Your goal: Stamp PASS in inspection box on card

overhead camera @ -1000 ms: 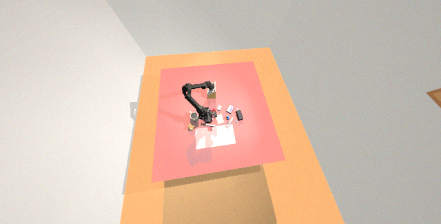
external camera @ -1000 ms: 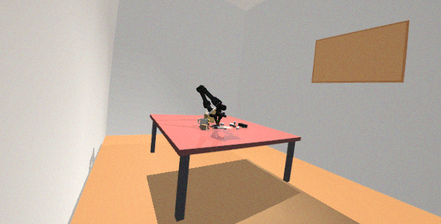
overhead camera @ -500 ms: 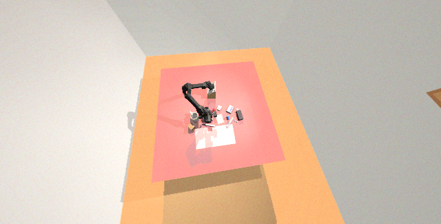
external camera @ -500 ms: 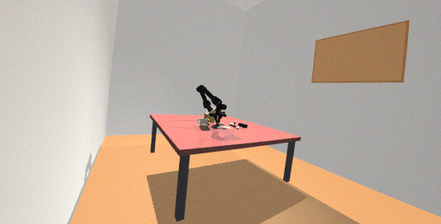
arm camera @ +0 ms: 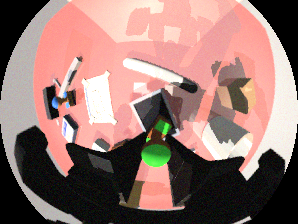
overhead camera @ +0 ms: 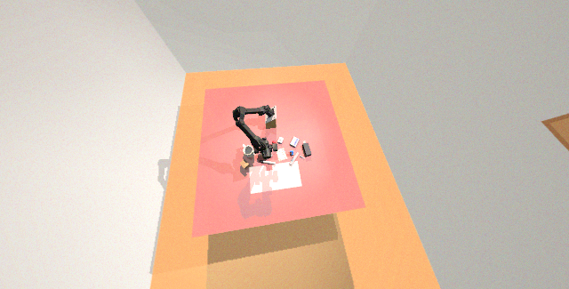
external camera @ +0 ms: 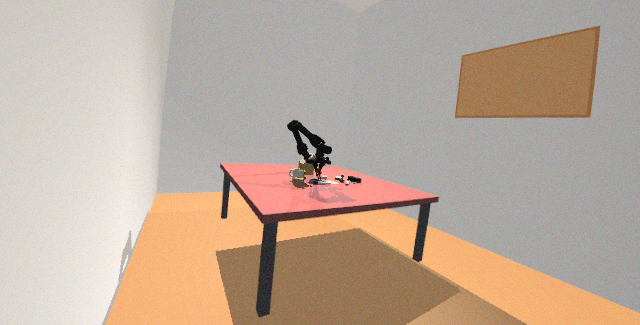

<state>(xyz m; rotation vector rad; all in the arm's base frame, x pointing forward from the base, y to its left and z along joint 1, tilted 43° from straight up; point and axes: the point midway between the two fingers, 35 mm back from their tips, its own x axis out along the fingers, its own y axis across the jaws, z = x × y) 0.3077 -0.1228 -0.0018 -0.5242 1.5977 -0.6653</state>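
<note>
Now: the card 3 cm ahead of my gripper tip, 13 cm to the left of it and 7 cm below it. Also, from my gripper tip: green-topped stamp right at my gripper tip; red-topped stamp 7 cm behind, 7 cm to the left, 5 cm below; mug 4 cm behind, 15 cm to the right, 3 cm below.
</note>
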